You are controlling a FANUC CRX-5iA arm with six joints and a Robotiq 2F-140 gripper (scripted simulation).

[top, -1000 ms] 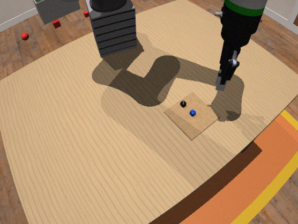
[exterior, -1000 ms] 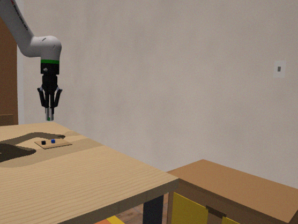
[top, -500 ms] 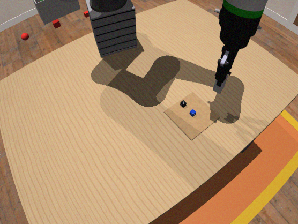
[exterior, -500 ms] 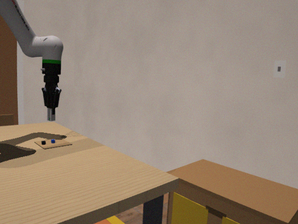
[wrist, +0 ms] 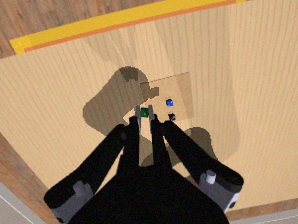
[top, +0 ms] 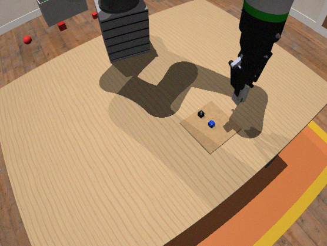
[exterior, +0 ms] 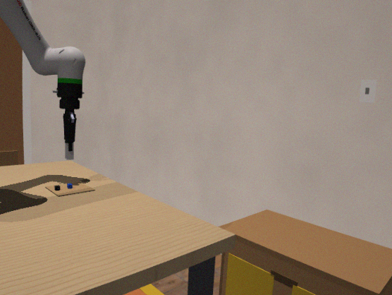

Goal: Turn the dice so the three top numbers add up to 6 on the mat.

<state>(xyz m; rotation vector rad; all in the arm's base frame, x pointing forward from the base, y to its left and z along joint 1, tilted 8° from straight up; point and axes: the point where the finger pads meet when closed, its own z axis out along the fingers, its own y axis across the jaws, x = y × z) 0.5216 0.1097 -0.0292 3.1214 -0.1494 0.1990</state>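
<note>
The blue die is 2 cm behind my hand, 7 cm to the right of it and 12 cm below it. From my hand the other things lie so: green die (3 cm below); then tan mat (2 cm behind, 7 cm to the right, 13 cm below); then black die (7 cm behind, 7 cm to the right, 12 cm below).
</note>
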